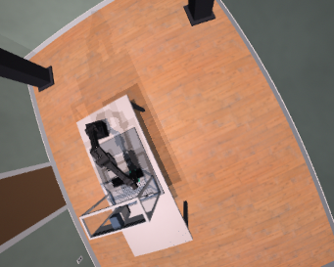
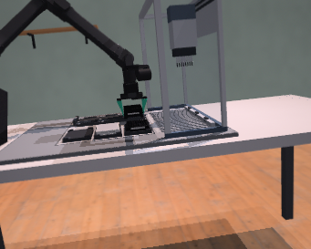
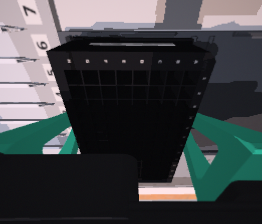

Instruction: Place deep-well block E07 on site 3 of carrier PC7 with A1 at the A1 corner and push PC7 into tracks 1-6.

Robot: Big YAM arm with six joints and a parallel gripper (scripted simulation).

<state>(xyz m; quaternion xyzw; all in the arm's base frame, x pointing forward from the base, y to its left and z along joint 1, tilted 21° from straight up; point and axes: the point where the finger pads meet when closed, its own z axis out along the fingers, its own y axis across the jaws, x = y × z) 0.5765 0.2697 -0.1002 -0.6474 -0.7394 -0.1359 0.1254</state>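
The black deep-well block E07 is 1 cm above my hand. Also, from my hand: dark carrier PC7 (10 cm behind, 1 cm to the right, 1 cm below).
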